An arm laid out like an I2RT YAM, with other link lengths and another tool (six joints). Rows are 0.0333 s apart.
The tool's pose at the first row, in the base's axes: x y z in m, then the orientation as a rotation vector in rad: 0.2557, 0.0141, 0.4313, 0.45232, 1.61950, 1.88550
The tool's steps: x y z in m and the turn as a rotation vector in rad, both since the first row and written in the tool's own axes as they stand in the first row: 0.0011, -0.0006, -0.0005, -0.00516, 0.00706, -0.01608; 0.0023, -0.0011, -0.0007, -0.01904, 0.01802, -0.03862; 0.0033, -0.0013, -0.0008, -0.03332, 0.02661, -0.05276; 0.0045, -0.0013, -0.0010, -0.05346, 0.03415, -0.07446; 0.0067, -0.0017, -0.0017, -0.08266, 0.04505, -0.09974
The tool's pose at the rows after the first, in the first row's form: 0.2547, 0.0145, 0.4305, 0.42970, 1.61783, 1.88101; 0.2538, 0.0151, 0.4298, 0.39439, 1.60926, 1.87986; 0.2530, 0.0157, 0.4295, 0.36846, 1.59921, 1.88380; 0.2520, 0.0163, 0.4293, 0.33452, 1.58183, 1.88543; 0.2500, 0.0172, 0.4285, 0.29093, 1.55680, 1.89185
